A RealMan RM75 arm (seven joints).
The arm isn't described. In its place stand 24 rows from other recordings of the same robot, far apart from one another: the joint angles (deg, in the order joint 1, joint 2, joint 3, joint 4, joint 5, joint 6, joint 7), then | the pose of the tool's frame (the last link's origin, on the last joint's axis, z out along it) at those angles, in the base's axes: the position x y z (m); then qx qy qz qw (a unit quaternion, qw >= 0).
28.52, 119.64, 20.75, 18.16, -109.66, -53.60, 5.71 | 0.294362 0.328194 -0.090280 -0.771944 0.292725 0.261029 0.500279
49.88, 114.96, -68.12, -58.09, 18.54, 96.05, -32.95 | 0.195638 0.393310 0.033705 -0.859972 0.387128 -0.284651 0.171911
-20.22, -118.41, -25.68, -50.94, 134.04, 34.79, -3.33 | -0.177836 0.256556 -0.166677 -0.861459 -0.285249 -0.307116 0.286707
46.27, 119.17, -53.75, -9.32, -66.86, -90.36, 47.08 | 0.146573 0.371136 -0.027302 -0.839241 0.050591 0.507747 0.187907
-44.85, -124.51, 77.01, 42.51, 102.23, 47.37, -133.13 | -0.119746 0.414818 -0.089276 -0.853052 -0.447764 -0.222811 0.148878
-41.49, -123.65, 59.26, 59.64, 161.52, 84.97, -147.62 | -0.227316 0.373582 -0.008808 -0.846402 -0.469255 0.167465 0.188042
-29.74, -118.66, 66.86, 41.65, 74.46, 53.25, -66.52 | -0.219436 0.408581 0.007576 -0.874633 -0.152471 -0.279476 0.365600
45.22, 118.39, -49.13, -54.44, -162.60, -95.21, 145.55 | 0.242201 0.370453 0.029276 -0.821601 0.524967 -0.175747 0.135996
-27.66, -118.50, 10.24, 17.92, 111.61, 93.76, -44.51 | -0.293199 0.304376 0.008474 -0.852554 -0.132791 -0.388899 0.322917
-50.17, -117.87, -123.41, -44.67, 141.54, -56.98, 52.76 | -0.183670 0.461446 0.004426 -0.901315 -0.314514 -0.009662 0.297689
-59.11, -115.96, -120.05, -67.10, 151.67, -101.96, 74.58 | -0.087333 0.409645 0.048715 -0.976859 0.027805 0.192256 0.089498
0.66, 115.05, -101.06, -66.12, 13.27, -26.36, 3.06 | 0.279737 0.335031 0.052884 -0.695341 0.225222 0.261209 0.630512
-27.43, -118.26, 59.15, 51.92, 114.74, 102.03, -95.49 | -0.227871 0.294044 -0.004388 0.967560 0.198948 0.145865 0.054504
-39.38, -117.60, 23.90, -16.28, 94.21, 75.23, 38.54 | -0.229362 0.311124 -0.100337 -0.832507 0.297800 -0.179045 0.431497
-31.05, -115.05, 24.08, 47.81, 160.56, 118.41, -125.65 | -0.318006 0.248102 0.059186 0.777631 0.622889 -0.025452 0.081557
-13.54, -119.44, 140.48, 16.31, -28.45, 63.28, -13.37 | -0.324564 0.248325 -0.090116 -0.817585 -0.247167 -0.271314 0.443680
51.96, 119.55, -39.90, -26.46, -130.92, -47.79, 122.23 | 0.216552 0.454283 -0.032039 -0.822492 0.475736 0.143270 0.276869
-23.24, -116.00, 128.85, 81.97, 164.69, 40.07, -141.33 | -0.149307 0.305548 -0.118987 -0.941677 0.141694 0.150905 0.265321
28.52, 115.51, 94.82, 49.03, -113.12, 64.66, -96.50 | 0.248717 0.341198 -0.057699 -0.993519 0.037003 -0.020264 0.105542
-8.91, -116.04, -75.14, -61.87, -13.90, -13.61, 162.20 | -0.266461 0.361001 0.000800 -0.715820 -0.361359 -0.270579 0.532737
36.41, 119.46, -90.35, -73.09, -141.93, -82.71, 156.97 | 0.156094 0.345188 -0.048647 -0.914353 0.350358 -0.152289 0.134223
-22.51, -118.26, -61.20, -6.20, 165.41, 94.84, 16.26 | -0.276268 0.284556 -0.006484 -0.733534 0.148353 -0.304638 0.589164
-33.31, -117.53, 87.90, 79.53, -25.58, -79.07, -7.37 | -0.177447 0.370609 -0.002992 -0.777241 -0.540880 0.099295 0.305754
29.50, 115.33, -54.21, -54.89, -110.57, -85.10, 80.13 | 0.227385 0.361370 0.040947 -0.972059 0.059827 0.145771 0.173993
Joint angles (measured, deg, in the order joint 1, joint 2, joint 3, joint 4, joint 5, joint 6, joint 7), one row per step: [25.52, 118.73, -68.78, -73.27, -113.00, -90.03, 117.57]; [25.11, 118.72, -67.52, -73.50, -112.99, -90.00, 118.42]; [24.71, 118.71, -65.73, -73.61, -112.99, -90.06, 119.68]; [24.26, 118.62, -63.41, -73.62, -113.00, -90.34, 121.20]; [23.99, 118.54, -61.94, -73.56, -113.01, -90.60, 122.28]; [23.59, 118.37, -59.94, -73.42, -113.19, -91.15, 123.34]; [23.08, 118.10, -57.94, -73.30, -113.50, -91.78, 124.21]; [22.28, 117.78, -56.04, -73.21, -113.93, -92.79, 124.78]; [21.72, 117.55, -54.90, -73.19, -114.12, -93.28, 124.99]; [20.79, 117.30, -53.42, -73.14, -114.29, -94.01, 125.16]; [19.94, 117.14, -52.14, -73.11, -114.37, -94.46, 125.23]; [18.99, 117.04, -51.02, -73.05, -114.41, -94.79, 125.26]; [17.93, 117.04, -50.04, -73.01, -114.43, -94.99, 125.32]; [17.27, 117.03, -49.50, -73.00, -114.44, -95.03, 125.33]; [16.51, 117.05, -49.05, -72.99, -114.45, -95.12, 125.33]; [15.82, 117.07, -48.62, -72.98, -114.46, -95.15, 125.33]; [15.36, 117.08, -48.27, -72.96, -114.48, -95.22, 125.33]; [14.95, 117.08, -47.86, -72.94, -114.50, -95.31, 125.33]
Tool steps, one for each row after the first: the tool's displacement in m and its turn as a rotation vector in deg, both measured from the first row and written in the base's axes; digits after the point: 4 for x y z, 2 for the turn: [0.0033, 0.0011, 0.0048, 1.00, 0.59, -1.65]; [0.0077, 0.0025, 0.0112, 2.17, 1.46, -4.02]; [0.0138, 0.0038, 0.0195, 3.48, 2.55, -6.97]; [0.0179, 0.0043, 0.0247, 4.17, 3.27, -8.96]; [0.0246, 0.0041, 0.0317, 5.00, 3.97, -11.34]; [0.0324, 0.0031, 0.0392, 5.86, 4.43, -13.64]; [0.0418, -0.0003, 0.0463, 6.38, 4.61, -15.81]; [0.0478, -0.0024, 0.0509, 6.87, 4.72, -17.04]; [0.0564, -0.0066, 0.0566, 7.42, 4.95, -18.72]; [0.0636, -0.0102, 0.0613, 8.08, 5.23, -20.15]; [0.0710, -0.0144, 0.0652, 8.71, 5.53, -21.61]; [0.0784, -0.0191, 0.0682, 9.32, 5.87, -23.15]; [0.0829, -0.0219, 0.0700, 9.75, 6.02, -24.05]; [0.0876, -0.0255, 0.0713, 10.06, 6.15, -25.00]; [0.0919, -0.0286, 0.0726, 10.40, 6.28, -25.88]; [0.0949, -0.0309, 0.0735, 10.63, 6.37, -26.50]; [0.0978, -0.0330, 0.0748, 10.89, 6.49, -27.09]
